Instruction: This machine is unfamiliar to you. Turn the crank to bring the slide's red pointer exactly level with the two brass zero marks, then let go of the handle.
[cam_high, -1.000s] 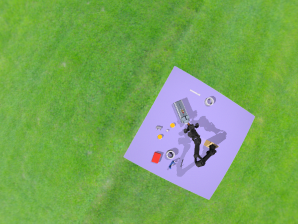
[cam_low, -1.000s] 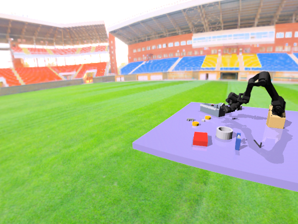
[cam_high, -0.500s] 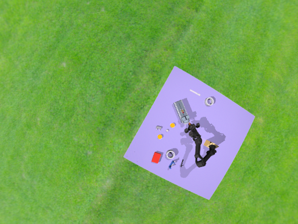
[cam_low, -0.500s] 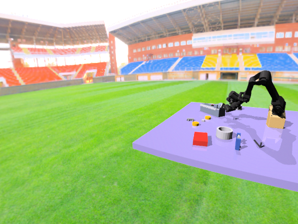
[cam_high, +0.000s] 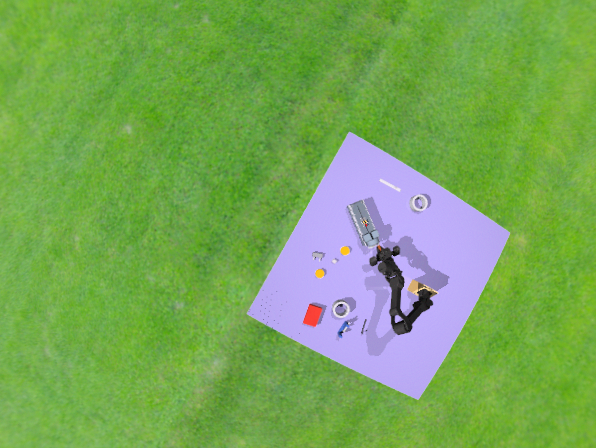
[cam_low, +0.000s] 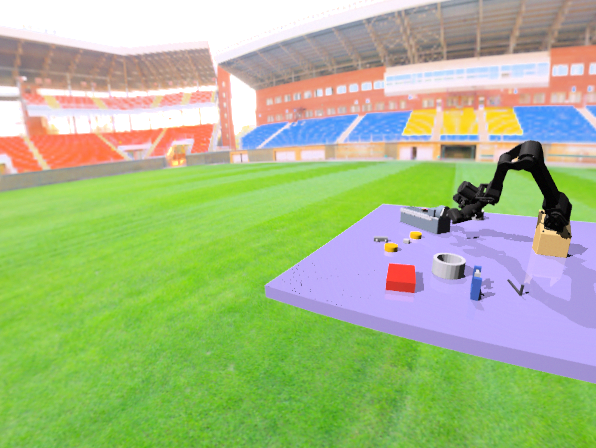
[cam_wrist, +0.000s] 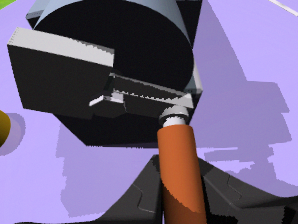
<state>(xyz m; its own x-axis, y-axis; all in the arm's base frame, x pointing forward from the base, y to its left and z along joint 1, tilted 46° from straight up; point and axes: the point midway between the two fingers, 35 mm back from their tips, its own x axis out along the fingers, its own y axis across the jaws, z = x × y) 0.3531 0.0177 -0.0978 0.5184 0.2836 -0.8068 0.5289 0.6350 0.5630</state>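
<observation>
Right now the brown crank handle is 20 mm behind my gripper tip, 10 mm to the left of it and 30 mm above it. Round my gripper tip: red pointer (140 mm ahead, 50 mm to the right, 30 mm above); white bar (130 mm ahead, 360 mm to the right, 50 mm below); small grey bracket (250 mm ahead, 260 mm to the left, 40 mm below).
</observation>
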